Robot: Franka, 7 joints.
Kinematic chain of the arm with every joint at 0, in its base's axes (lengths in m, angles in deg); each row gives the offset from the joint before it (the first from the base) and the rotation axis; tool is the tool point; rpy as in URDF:
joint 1: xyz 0 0 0.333 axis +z
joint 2: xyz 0 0 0 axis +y
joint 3: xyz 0 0 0.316 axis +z
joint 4: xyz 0.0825 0 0 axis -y
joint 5: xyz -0.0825 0 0.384 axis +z
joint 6: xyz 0 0 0 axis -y
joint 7: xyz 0.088 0 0 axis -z
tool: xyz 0 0 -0.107 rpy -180 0 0
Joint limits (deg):
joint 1: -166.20..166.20
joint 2: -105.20..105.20
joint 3: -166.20..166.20
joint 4: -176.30..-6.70
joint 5: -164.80..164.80
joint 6: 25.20..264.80
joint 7: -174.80..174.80
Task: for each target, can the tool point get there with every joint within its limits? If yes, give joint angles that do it. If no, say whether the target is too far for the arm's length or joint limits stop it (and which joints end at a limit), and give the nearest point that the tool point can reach.
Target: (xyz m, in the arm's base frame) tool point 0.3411 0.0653 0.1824
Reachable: yes | joints 140.30 -33.97 -118.68 -138.82 127.14 213.78 70.39
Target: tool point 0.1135 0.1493 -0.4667
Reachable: no: joint limits stop it (at a limit: joint 2) | nearest point 0.1237 0.1627 -0.3549 | short by 0.113 m
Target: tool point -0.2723 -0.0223 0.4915
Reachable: yes | joints 34.28 51.58 138.90 -151.40 -139.59 199.57 -131.09
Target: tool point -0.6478 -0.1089 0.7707
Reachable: yes | joints -117.86 25.66 -72.73 -71.34 130.44 136.49 51.91
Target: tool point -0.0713 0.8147 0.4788
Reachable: yes | joints -70.27 -66.65 112.49 -32.08 99.82 101.26 -113.46
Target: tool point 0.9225 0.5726 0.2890
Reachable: no: too far | nearest point 0.7283 0.4521 0.2983 | short by 0.229 m
